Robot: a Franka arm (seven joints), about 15 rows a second.
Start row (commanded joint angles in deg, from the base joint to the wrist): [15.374, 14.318, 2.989, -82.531, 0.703, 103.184, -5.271]
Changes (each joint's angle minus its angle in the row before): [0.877, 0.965, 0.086, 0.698, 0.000, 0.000, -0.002]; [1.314, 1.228, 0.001, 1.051, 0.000, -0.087, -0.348]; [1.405, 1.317, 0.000, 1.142, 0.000, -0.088, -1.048]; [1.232, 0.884, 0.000, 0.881, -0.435, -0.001, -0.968]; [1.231, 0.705, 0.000, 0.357, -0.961, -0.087, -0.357]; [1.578, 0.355, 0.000, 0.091, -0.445, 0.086, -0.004]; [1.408, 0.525, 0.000, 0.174, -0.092, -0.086, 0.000]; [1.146, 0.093, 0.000, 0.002, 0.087, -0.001, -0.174]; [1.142, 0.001, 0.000, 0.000, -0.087, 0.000, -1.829]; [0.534, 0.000, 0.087, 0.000, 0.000, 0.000, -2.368]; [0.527, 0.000, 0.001, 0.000, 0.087, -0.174, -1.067]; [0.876, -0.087, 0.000, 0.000, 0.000, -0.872, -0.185]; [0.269, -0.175, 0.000, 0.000, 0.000, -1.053, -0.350]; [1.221, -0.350, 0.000, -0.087, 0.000, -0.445, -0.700]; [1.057, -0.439, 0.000, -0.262, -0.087, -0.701, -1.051]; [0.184, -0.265, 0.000, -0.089, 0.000, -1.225, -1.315]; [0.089, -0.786, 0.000, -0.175, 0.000, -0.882, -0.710]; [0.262, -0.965, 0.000, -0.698, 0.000, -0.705, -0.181]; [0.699, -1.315, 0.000, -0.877, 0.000, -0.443, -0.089]
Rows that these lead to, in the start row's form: [16.251, 15.283, 3.075, -81.833, 0.703, 103.184, -5.273]; [17.565, 16.511, 3.076, -80.782, 0.703, 103.097, -5.621]; [18.970, 17.828, 3.076, -79.640, 0.703, 103.009, -6.669]; [20.202, 18.712, 3.076, -78.759, 0.268, 103.008, -7.637]; [21.433, 19.417, 3.076, -78.402, -0.693, 102.921, -7.994]; [23.011, 19.772, 3.076, -78.311, -1.138, 103.007, -7.998]; [24.419, 20.297, 3.076, -78.137, -1.230, 102.921, -7.998]; [25.565, 20.390, 3.076, -78.135, -1.143, 102.920, -8.172]; [26.707, 20.391, 3.076, -78.135, -1.230, 102.920, -10.001]; [27.241, 20.391, 3.163, -78.135, -1.230, 102.920, -12.369]; [27.768, 20.391, 3.164, -78.135, -1.143, 102.746, -13.436]; [28.644, 20.304, 3.164, -78.135, -1.143, 101.874, -13.621]; [28.913, 20.129, 3.164, -78.135, -1.143, 100.821, -13.971]; [30.134, 19.779, 3.164, -78.222, -1.143, 100.376, -14.671]; [31.191, 19.340, 3.164, -78.484, -1.230, 99.675, -15.722]; [31.375, 19.075, 3.164, -78.573, -1.230, 98.450, -17.037]; [31.464, 18.289, 3.164, -78.748, -1.230, 97.568, -17.747]; [31.726, 17.324, 3.164, -79.446, -1.230, 96.863, -17.928]; [32.425, 16.009, 3.164, -80.323, -1.230, 96.420, -18.017]
